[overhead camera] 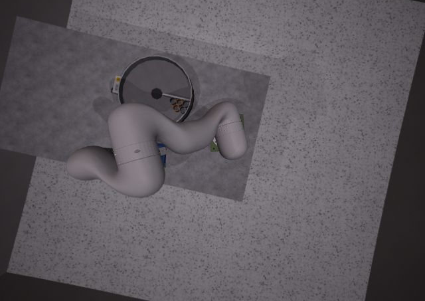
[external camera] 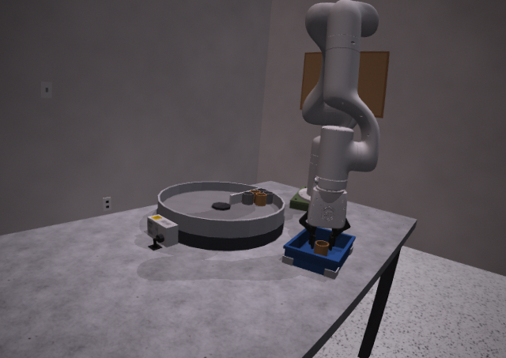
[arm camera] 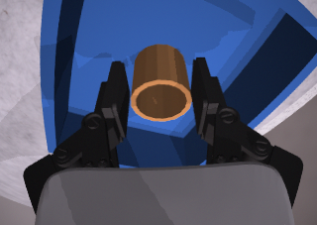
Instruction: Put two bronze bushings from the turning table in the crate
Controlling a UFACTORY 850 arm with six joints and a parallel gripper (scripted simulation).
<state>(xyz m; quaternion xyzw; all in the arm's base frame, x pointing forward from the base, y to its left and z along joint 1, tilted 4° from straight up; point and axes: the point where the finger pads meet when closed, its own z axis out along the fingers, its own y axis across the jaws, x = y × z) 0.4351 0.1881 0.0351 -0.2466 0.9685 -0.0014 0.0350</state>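
My gripper is now 20 mm above the blue crate and 10 mm short of it. From my hand the other things lie so: turning table: 360 mm to the right, 10 mm ahead, 10 mm above.
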